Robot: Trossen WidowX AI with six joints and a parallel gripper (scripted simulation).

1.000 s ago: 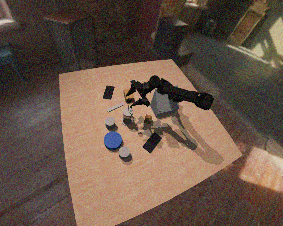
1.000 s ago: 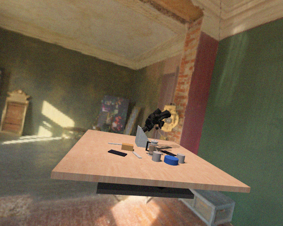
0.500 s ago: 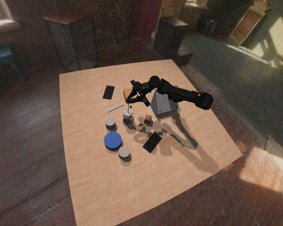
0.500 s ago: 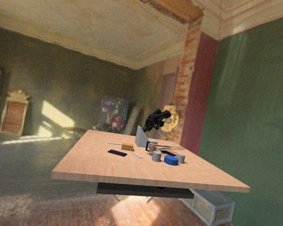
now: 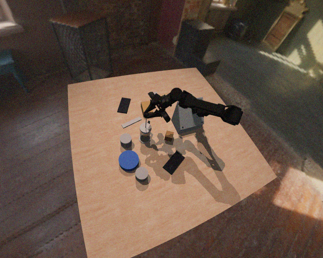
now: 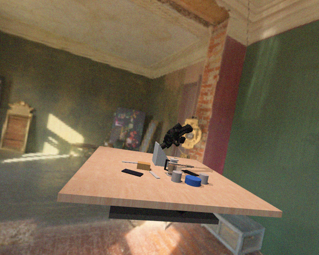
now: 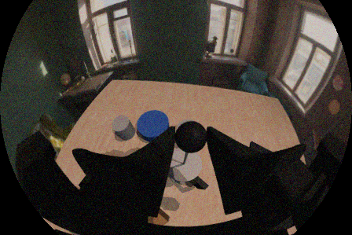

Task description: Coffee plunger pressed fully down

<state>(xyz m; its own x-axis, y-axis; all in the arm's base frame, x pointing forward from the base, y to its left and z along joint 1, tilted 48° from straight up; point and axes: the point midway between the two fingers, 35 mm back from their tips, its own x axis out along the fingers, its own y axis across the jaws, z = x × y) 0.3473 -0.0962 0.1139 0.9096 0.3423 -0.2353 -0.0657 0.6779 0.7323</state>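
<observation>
Now: gripper tip 2 cm past the coffee press, 1 cm to the left of it and 13 cm above it. From my gripper tip the other things lie so: blue disc (14 cm ahead, 12 cm to the left, 24 cm below); brown cube (17 cm behind, 5 cm to the left, 24 cm below); tan block (11 cm behind, 22 cm to the right, 24 cm below).
</observation>
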